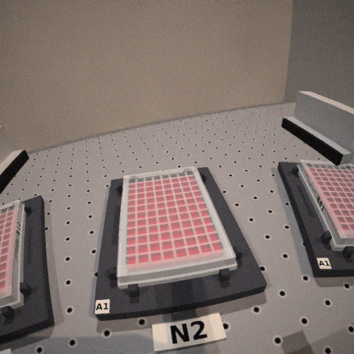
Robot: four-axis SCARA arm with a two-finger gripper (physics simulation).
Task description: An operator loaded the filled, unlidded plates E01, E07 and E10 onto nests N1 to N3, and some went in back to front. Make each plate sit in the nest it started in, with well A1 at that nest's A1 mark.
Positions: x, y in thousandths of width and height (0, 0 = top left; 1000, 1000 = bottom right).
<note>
In view: the gripper (439, 335) and a nest N2 (482, 840).
</note>
